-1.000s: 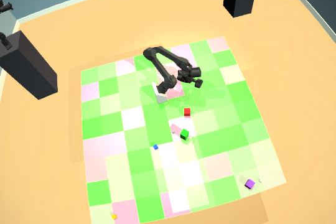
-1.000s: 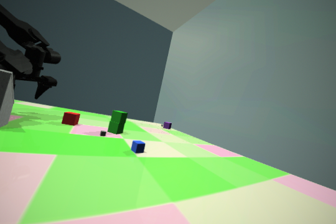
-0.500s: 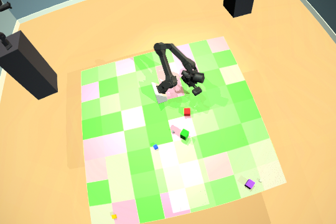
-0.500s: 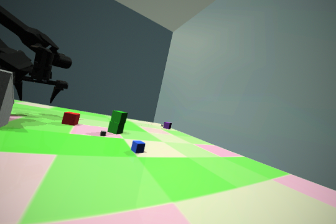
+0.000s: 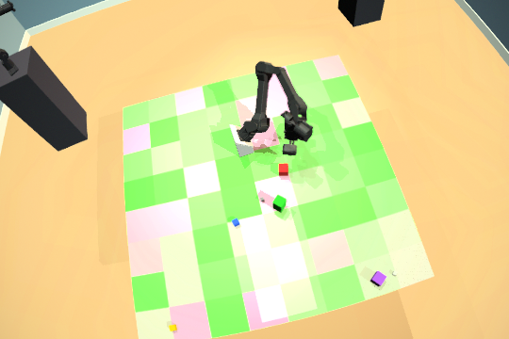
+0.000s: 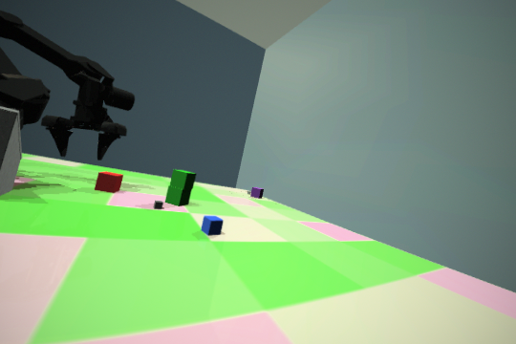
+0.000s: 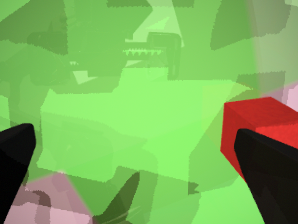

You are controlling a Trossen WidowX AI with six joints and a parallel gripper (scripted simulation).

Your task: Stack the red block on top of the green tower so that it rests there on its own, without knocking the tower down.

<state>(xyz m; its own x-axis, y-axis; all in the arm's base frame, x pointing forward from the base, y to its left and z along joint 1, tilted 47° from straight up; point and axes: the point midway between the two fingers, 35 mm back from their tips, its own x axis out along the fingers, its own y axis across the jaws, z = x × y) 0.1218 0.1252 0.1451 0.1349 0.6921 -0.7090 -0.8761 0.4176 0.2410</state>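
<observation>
The red block lies 70 mm ahead of my gripper tip, 70 mm to the right of it and 40 mm below it. The rest, counted from my gripper tip: small dark cube 170 mm ahead, 210 mm to the right, 50 mm below; then purple cube 700 mm ahead, 120 mm to the left, 40 mm below; then blue cube 230 mm ahead, 350 mm to the right, 50 mm below.
</observation>
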